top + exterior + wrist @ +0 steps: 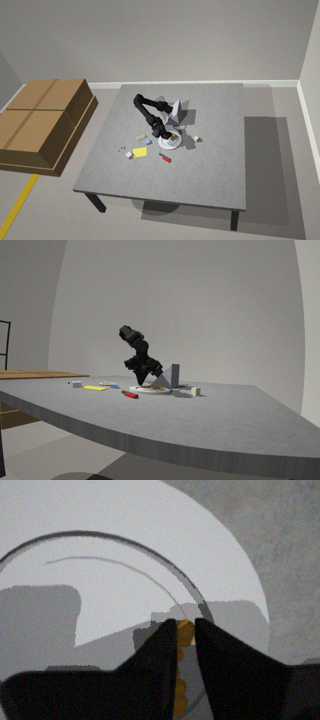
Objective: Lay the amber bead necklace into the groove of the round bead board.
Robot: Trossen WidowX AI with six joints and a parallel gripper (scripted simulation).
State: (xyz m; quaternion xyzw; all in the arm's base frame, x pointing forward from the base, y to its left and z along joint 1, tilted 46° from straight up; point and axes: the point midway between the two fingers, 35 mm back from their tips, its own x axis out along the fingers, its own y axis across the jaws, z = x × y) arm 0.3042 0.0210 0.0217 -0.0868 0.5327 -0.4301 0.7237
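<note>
Now: gripper tip 6 cm to the right of the round bead board, 1 cm short of it and 1 cm above it. Round my gripper tip: blue cube 13 cm to the right, 5 cm ahead, 2 cm below; yellow sheet 17 cm to the right, 15 cm ahead, 2 cm below; red-handled tool 19 cm ahead, 6 cm to the left, 2 cm below.
</note>
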